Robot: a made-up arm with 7 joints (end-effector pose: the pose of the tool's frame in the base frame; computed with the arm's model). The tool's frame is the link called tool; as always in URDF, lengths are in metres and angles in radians.
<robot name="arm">
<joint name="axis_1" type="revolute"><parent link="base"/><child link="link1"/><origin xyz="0.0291 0.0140 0.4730"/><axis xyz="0 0 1"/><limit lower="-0.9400" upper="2.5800" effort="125" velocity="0.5"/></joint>
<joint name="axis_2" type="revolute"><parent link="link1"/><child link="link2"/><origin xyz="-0.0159 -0.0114 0.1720"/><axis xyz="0 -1 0"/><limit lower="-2.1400" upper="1.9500" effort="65" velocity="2.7"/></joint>
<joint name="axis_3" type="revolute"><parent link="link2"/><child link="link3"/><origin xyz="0.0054 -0.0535 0.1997"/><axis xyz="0 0 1"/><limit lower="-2.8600" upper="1.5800" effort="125" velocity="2.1"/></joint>
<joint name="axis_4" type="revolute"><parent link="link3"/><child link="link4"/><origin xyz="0.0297 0.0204 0.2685"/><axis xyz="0 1 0"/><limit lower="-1.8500" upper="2.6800" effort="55" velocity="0.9"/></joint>
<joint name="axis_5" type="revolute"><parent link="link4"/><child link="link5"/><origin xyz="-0.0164 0.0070 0.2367"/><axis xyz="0 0 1"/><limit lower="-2.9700" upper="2.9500" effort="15" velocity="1.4"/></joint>
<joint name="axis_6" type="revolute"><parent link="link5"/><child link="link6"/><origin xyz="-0.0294 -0.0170 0.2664"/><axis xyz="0 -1 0"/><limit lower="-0.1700" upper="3.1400" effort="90" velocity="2.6"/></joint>
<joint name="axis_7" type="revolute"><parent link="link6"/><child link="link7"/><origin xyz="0.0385 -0.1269 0.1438"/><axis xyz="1 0 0"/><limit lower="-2.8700" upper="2.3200" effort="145" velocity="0.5"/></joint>
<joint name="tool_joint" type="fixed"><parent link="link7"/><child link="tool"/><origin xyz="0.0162 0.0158 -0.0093" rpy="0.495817 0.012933 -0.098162"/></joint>
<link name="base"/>
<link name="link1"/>
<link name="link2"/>
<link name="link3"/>
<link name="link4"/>
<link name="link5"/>
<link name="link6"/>
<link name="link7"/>
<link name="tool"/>
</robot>
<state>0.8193 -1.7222 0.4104 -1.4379 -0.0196 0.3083 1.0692</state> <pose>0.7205 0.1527 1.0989 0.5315 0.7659 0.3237 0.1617</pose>
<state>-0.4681 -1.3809 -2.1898 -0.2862 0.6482 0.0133 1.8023</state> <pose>1.0212 -0.4462 0.8650 0.5410 0.2297 -0.2835 -0.7577</pose>
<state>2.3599 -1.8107 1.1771 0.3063 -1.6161 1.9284 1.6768</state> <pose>-0.7172 0.6647 0.5977 0.1528 0.1144 0.7877 0.5857</pose>
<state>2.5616 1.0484 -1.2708 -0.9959 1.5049 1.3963 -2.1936</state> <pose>0.6482 -0.7052 0.8848 0.4139 0.5619 -0.6191 -0.3602</pose>
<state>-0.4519 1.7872 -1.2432 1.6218 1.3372 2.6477 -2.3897</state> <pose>-0.5112 -0.3017 0.5736 0.1695 0.5292 -0.2850 -0.7810</pose>
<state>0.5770 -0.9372 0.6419 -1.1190 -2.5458 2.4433 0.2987</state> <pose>0.3383 0.1085 1.3794 0.6670 -0.3636 -0.6396 -0.1173</pose>
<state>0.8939 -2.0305 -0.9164 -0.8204 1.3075 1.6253 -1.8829</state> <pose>0.5604 0.7966 0.5266 0.7060 -0.2392 -0.3573 0.5628</pose>
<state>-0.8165 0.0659 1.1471 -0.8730 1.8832 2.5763 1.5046</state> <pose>-0.1993 -0.1181 1.4906 0.6356 -0.2301 -0.2277 -0.7009</pose>
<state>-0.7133 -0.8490 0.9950 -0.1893 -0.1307 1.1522 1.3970</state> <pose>0.3538 -0.7090 1.3843 0.2965 0.9017 -0.2700 0.1618</pose>
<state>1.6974 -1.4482 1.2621 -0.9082 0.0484 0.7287 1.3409</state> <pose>0.5511 0.8484 0.8003 0.0479 -0.6447 -0.7611 -0.0522</pose>
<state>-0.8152 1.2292 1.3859 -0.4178 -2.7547 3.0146 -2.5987</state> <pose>-0.6506 0.5494 0.7036 0.8055 -0.1121 -0.0884 0.5751</pose>
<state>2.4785 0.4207 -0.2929 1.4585 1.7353 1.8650 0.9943</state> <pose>0.0304 0.4680 1.1993 0.2499 -0.5194 -0.8171 0.0154</pose>
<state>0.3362 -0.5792 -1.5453 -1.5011 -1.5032 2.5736 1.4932</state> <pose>0.2205 0.4185 0.8306 0.2604 -0.7930 -0.3849 0.3939</pose>
